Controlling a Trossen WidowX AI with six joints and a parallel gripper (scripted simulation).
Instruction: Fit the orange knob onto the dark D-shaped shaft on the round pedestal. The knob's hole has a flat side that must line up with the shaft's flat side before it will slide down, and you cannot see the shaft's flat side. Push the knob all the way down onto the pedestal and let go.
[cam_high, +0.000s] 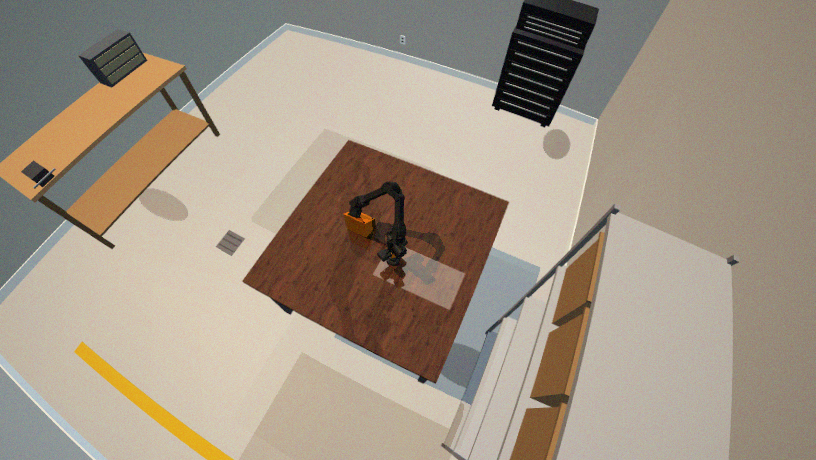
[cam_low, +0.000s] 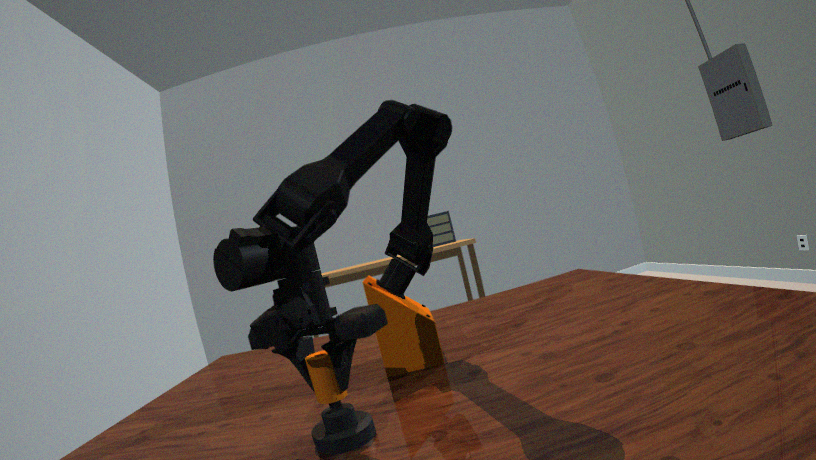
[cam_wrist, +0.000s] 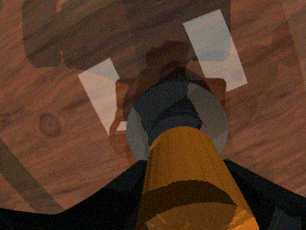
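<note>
Right now my gripper tip is 20 mm below the orange knob. Round my gripper tip: dark pedestal 40 mm below.
</note>
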